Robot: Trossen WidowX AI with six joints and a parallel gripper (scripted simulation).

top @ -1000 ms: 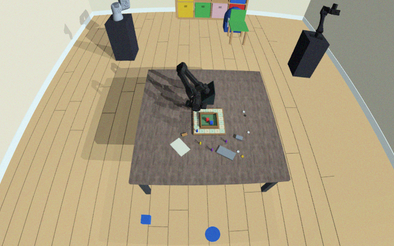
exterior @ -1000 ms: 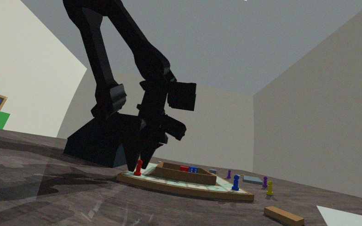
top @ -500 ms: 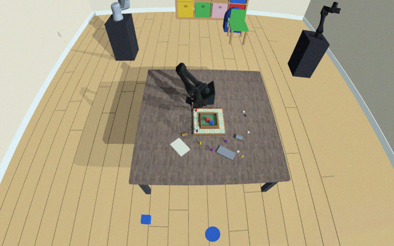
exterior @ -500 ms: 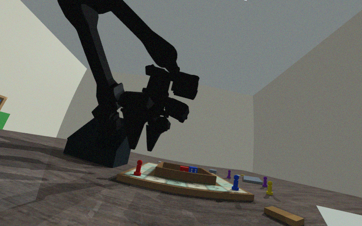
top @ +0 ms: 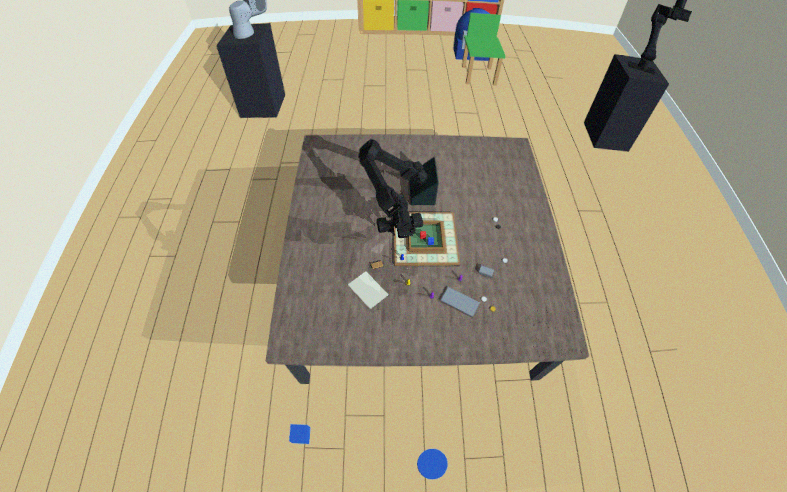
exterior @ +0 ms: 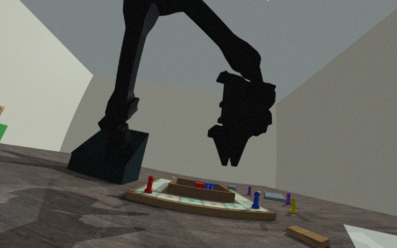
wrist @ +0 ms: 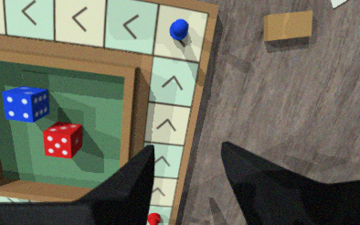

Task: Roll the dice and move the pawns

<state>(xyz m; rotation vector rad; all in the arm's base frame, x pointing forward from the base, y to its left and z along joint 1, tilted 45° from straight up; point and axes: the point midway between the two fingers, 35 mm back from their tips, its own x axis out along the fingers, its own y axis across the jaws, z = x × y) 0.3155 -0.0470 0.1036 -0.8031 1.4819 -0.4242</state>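
Now: the blue pawn 7 cm below my gripper tip, 7 cm ahead of it and 2 cm to the left of it. The rest, counted from my gripper tip: yellow pawn (19 cm ahead, 8 cm below, 5 cm to the left); then red pawn (15 cm behind, 7 cm below); then wooden block (11 cm ahead, 9 cm to the right, 9 cm below).
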